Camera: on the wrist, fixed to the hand. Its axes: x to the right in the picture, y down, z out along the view.
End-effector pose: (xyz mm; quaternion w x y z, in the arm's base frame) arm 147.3 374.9 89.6 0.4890 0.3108 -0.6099 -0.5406
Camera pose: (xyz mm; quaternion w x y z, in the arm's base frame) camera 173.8 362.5 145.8 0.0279 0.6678 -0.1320 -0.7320
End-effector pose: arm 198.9 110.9 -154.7 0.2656 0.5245 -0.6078 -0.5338
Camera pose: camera 196.6 78.9 -100.0 0.1111 -0.8276 -0.0015 0.5503
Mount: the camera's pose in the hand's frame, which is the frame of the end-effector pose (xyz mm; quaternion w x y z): 17.2 55.4 -25.6 0.6974 -0.0572 0.0860 -0.7092
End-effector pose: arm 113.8 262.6 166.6 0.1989 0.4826 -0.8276 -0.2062
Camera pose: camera 79.8 268.5 219.8 0.0913 0.9299 -0.2060 -0.2907
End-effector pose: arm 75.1 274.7 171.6 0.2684 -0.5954 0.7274 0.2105
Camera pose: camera 14.7 256.9 179.5 0.2399 -0.9646 0.0961 -0.0531
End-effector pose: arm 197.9 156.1 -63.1 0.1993 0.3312 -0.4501 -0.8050
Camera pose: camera 205.3 101.7 -31.3 0.3743 -0.6080 0.0158 0.7000
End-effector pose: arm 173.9 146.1 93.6 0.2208 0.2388 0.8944 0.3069
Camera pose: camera 162.6 183.1 143.9 0.3084 -0.5068 0.7946 0.1291
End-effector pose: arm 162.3 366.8 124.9 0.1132 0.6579 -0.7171 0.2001
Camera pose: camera 103.1 365.5 147.5 0.3202 0.9437 -0.0352 0.0748
